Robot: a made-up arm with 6 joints.
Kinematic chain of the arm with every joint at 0, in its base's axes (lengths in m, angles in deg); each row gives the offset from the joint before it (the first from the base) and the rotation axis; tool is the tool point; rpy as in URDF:
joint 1: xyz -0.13 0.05 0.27 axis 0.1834 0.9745 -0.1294
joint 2: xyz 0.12 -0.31 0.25 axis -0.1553 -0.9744 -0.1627
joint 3: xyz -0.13 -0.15 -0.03 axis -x
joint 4: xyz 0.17 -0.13 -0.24 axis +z
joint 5: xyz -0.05 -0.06 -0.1 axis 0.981 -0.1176 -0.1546
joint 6: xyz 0.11 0.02 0 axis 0.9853 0.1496 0.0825
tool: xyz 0.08 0.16 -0.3 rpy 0 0 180
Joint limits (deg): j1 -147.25..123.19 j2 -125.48..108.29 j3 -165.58..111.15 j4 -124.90..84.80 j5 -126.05..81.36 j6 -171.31..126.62
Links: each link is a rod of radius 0.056 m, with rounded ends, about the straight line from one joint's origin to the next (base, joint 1, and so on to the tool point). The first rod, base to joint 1, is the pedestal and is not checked.
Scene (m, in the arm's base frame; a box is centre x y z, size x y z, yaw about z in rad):
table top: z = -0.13
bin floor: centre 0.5 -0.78 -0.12 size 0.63 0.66 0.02 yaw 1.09
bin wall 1: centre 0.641 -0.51 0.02 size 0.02 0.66 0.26 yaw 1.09
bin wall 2: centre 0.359 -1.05 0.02 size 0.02 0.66 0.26 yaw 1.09
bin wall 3: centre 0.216 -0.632 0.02 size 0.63 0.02 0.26 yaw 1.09
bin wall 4: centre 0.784 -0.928 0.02 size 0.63 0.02 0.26 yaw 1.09
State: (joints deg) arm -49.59 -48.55 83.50 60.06 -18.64 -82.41
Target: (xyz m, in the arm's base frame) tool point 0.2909 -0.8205 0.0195
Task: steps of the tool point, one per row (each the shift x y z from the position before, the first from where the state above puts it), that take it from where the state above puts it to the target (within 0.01 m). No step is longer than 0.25 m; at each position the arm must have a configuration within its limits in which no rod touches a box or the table.
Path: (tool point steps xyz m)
1: 0.0187 0.1043 0.0669
2: -0.0161 0.0941 0.0228
3: -0.0307 0.0681 -0.0290
4: -0.0243 0.0282 -0.0726
5: -0.0021 -0.0191 -0.0957
6: 0.0255 -0.0642 -0.0917
7: 0.0323 -0.1048 -0.1768
8: -0.0039 -0.1137 -0.1597
9: -0.0340 -0.1127 -0.1345

